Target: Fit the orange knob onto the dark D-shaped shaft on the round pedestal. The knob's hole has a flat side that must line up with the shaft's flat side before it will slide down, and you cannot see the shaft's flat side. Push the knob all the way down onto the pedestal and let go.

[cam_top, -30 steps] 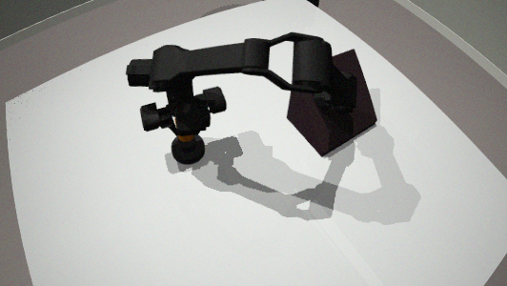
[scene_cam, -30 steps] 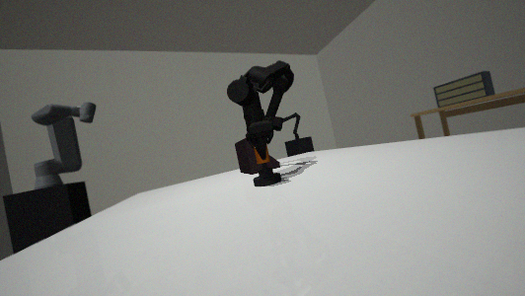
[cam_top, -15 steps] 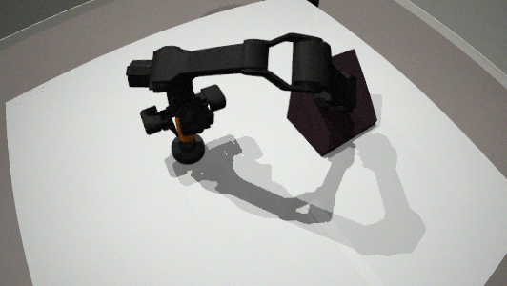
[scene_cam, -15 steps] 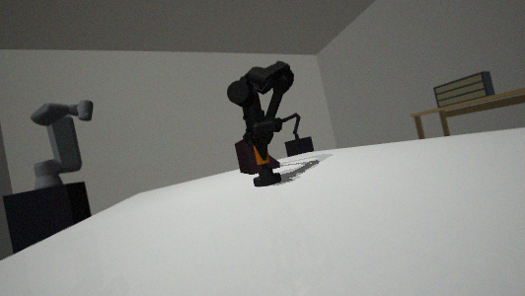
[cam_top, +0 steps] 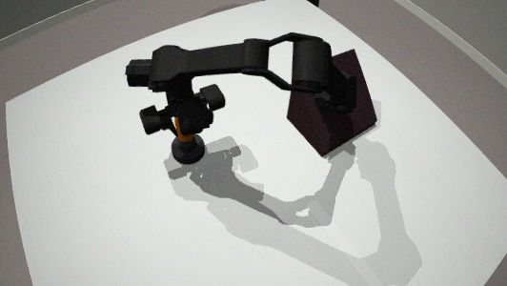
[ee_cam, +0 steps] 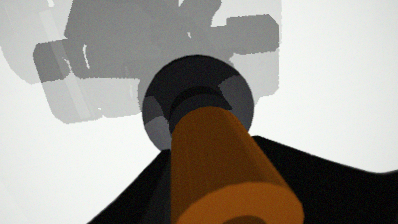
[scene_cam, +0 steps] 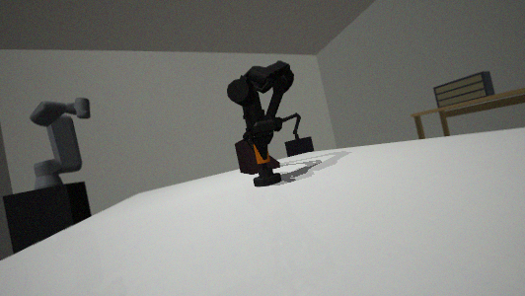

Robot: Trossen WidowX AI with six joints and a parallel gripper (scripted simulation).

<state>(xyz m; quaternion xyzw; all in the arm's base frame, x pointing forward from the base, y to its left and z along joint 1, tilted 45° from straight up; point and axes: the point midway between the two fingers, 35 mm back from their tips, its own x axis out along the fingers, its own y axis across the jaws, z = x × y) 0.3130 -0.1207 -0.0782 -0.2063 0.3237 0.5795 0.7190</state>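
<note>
My gripper tip is now 2 cm below the orange knob. The rest, counted from my gripper tip: dark pedestal (4 cm below).
</note>
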